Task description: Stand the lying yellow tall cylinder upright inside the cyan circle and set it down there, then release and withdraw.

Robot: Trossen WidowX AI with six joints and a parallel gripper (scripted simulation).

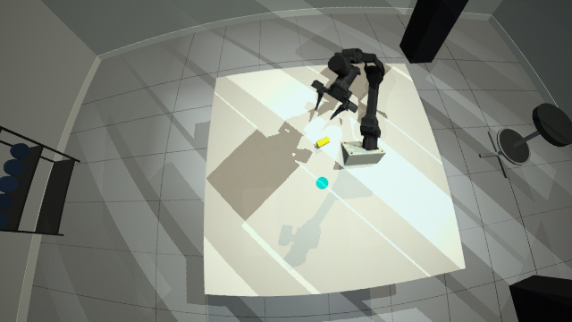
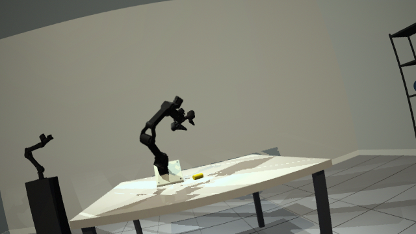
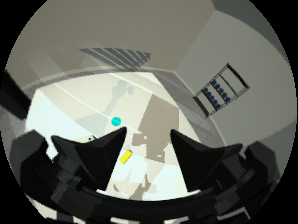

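Right now my gripper tip is 330 mm above the yellow tall cylinder, 40 mm to the left of it and 30 mm past it. Round my gripper tip: cyan circle (340 mm below, 170 mm to the left, 20 mm ahead).
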